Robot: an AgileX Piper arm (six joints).
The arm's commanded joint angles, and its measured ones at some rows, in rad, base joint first. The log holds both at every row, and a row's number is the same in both.
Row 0, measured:
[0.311, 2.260, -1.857, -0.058, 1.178, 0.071]
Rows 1 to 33, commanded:
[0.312, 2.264, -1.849, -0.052, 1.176, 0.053]
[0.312, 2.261, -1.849, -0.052, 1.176, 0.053]
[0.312, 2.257, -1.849, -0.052, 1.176, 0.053]
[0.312, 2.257, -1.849, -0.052, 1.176, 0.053]
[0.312, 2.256, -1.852, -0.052, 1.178, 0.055]
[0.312, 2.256, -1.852, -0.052, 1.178, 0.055]
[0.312, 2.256, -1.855, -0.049, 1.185, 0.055]
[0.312, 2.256, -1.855, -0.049, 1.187, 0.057]
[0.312, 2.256, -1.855, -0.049, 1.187, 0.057]
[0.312, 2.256, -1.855, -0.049, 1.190, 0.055]
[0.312, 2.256, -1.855, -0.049, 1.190, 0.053]
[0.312, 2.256, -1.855, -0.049, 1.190, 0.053]
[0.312, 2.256, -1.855, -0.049, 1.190, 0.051]
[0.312, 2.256, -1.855, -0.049, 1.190, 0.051]
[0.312, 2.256, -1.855, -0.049, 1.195, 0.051]
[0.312, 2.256, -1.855, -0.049, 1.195, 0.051]
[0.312, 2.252, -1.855, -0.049, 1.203, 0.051]
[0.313, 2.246, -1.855, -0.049, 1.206, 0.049]
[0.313, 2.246, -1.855, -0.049, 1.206, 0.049]
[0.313, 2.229, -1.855, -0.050, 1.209, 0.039]
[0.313, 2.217, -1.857, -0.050, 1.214, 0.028]
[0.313, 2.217, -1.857, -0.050, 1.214, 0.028]
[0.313, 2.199, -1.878, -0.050, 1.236, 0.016]
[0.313, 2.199, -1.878, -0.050, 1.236, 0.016]
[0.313, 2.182, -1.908, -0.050, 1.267, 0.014]
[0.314, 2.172, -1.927, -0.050, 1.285, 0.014]
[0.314, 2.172, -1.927, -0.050, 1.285, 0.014]
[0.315, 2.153, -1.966, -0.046, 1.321, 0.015]
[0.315, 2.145, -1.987, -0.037, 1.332, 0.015]
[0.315, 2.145, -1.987, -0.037, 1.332, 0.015]
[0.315, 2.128, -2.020, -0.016, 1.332, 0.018]
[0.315, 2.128, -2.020, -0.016, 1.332, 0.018]
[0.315, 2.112, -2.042, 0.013, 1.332, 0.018]
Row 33, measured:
[0.314, 2.137, -2.010, -0.021, 1.216, 0.026]
